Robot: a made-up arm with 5 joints. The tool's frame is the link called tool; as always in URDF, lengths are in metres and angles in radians. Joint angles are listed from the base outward. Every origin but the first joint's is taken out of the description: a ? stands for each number. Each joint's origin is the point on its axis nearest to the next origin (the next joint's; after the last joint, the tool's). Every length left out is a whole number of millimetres.
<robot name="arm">
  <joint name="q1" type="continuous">
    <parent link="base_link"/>
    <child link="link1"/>
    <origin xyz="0 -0.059 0.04"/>
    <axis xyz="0 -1 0"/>
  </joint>
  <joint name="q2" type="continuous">
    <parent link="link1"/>
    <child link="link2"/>
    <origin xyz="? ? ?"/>
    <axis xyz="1 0 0"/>
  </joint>
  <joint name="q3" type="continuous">
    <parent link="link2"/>
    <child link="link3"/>
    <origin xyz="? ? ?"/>
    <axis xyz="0 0 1"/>
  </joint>
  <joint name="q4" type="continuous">
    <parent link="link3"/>
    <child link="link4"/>
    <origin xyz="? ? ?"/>
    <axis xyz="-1 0 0"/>
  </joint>
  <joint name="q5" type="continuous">
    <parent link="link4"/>
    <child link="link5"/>
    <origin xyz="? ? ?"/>
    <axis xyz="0 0 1"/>
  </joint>
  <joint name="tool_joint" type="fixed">
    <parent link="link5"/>
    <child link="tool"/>
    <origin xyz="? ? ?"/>
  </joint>
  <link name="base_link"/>
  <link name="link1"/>
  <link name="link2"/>
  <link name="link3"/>
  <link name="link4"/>
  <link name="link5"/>
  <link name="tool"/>
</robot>
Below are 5 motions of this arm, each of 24 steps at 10 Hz.
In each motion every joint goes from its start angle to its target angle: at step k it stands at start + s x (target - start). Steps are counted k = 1, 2, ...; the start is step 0. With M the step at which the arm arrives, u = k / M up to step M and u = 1 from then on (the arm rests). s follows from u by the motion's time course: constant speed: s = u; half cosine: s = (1 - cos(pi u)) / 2; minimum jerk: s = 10 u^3 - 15 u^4 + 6 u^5.
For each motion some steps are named. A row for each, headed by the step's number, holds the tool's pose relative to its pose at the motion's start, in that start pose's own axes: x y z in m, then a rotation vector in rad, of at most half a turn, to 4 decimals.
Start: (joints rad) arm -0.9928 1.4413 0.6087 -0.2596 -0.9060
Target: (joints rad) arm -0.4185 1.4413 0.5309 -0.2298 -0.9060
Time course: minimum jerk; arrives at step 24
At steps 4, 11, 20, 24:
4: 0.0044 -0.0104 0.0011 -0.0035 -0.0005 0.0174
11: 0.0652 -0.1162 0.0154 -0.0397 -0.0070 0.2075
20: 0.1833 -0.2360 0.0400 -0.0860 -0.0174 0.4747
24: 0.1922 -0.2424 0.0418 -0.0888 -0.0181 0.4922

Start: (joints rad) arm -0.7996 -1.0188 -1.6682 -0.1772 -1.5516
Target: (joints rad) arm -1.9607 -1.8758 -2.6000 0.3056 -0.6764
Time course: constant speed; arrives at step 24
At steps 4, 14, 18, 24:
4: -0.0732 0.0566 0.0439 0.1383 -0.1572 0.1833
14: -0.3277 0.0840 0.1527 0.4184 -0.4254 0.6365
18: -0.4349 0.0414 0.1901 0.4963 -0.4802 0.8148
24: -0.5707 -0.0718 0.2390 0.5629 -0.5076 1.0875

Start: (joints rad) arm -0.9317 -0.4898 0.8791 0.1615 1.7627
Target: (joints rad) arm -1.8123 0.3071 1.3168 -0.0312 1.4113
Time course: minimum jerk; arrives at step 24
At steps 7, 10, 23, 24:
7: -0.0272 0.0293 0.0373 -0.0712 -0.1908 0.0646
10: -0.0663 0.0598 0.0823 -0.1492 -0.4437 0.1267
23: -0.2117 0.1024 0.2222 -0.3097 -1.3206 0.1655
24: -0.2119 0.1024 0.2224 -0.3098 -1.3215 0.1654

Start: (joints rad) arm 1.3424 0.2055 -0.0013 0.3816 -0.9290
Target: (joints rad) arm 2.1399 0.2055 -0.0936 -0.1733 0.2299
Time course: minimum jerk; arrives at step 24
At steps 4, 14, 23, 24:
4: -0.0002 -0.0001 -0.0141 0.0332 -0.0008 0.0334
14: 0.0440 0.0680 -0.2534 0.5953 -0.2473 0.6761
23: 0.1044 0.1609 -0.3524 0.8432 -0.5818 1.0549
24: 0.1046 0.1611 -0.3525 0.8436 -0.5826 1.0556

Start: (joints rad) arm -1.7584 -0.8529 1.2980 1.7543 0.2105
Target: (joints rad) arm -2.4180 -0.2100 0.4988 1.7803 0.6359
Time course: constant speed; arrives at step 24
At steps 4, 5, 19, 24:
4: -0.0065 -0.0274 -0.0492 0.1168 0.0399 0.0067
5: -0.0075 -0.0351 -0.0625 0.1493 0.0485 0.0113
19: 0.0110 -0.1537 -0.2976 0.7013 0.0863 0.2150
24: 0.0361 -0.1838 -0.4016 0.9230 0.0550 0.3531

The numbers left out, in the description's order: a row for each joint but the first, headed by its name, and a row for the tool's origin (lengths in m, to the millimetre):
q2: -0.388 0 0.092
q3: 0 -0.278 -0.103
q4: -0.006 0.336 0
q5: 0 -0.102 0.005
tool: -0.045 -0.033 0

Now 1 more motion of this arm.
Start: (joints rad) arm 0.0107 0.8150 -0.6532 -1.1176 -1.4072
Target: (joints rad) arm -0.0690 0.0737 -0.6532 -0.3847 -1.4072
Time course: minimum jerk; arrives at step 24
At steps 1, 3, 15, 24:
1: 0.0000 0.0000 0.0001 0.0000 -0.0009 0.0002
3: 0.0004 0.0009 0.0021 0.0001 -0.0221 0.0054
15: -0.0249 0.0356 0.0896 0.0554 -1.0068 0.2022
24: -0.0524 0.0438 0.1135 0.1049 -1.3915 0.2573

